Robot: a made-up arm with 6 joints.
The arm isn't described. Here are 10 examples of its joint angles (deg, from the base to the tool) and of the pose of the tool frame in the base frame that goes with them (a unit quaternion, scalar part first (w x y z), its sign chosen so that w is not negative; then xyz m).
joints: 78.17 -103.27 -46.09 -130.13 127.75 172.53
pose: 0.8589 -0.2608 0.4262 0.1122 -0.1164 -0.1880 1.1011
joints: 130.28 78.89 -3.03 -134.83 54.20 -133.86
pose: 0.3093 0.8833 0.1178 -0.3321 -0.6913 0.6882 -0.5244
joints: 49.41 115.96 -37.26 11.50 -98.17 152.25
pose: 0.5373 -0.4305 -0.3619 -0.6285 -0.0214 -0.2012 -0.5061
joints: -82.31 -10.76 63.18 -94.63 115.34 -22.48
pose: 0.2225 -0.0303 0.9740 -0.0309 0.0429 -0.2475 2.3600
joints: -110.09 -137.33 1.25 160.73 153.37 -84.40
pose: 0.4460 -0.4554 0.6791 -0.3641 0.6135 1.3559 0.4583
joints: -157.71 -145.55 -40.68 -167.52 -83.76 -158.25
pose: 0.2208 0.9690 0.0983 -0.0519 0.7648 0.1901 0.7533
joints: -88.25 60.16 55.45 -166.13 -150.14 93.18
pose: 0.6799 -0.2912 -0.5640 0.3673 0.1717 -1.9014 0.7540
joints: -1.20 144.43 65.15 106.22 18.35 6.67
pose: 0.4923 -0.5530 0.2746 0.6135 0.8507 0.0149 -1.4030
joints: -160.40 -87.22 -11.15 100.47 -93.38 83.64
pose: 0.4267 -0.4929 -0.5665 0.5041 0.7186 0.2333 1.5771
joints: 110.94 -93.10 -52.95 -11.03 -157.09 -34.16
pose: 0.4149 -0.6123 0.5901 0.3236 0.1226 0.0010 1.0740
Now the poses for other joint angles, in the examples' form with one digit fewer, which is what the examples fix.
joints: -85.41 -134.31 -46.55 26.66 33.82 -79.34
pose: 0.678 -0.382 -0.628 0.002 -0.157 0.652 0.901
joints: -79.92 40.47 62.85 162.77 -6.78 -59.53
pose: 0.331 -0.671 0.378 -0.546 0.393 -1.570 1.572
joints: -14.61 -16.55 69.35 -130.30 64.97 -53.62
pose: 0.264 -0.801 0.394 -0.367 -0.069 0.096 2.405
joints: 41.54 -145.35 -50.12 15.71 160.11 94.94
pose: 0.275 -0.551 0.416 0.669 -0.414 -0.517 0.779
